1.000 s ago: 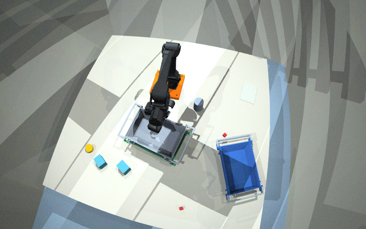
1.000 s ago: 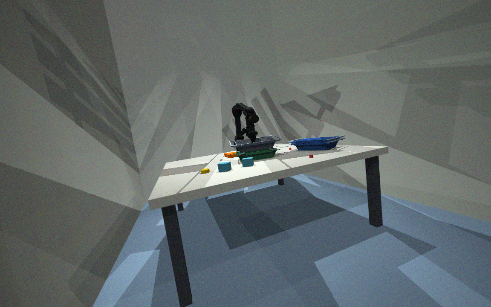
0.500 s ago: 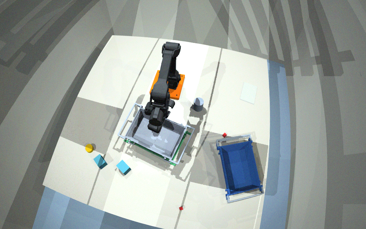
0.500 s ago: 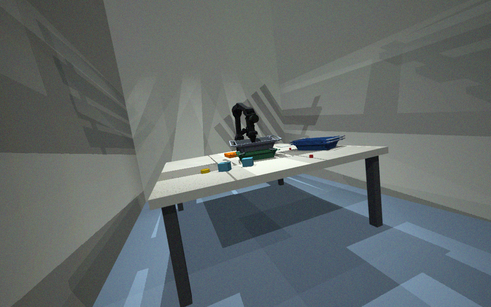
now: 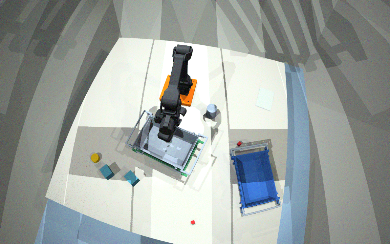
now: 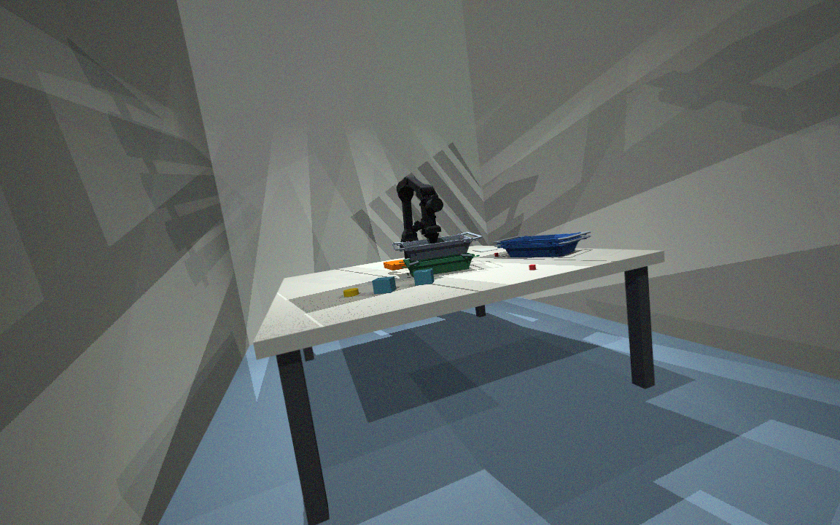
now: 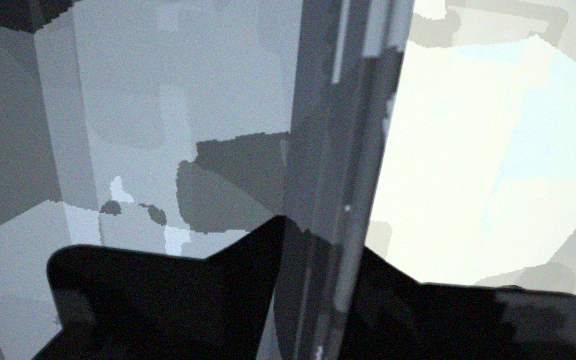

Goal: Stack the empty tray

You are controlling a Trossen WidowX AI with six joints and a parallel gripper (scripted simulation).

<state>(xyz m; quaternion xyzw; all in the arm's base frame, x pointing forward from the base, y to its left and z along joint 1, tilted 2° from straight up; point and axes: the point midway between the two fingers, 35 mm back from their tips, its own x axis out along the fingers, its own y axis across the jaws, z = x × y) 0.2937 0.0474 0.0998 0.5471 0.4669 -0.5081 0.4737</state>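
My gripper tip is 8 cm short of the grey tray, 3 cm below it and 1 cm to the left of it. The rest, counted from my gripper tip: white sheet (43 cm to the left, 42 cm behind, 8 cm below); then pale cylinder (20 cm behind, 14 cm to the left, 5 cm below); then yellow disc (38 cm to the right, 27 cm ahead, 8 cm below).
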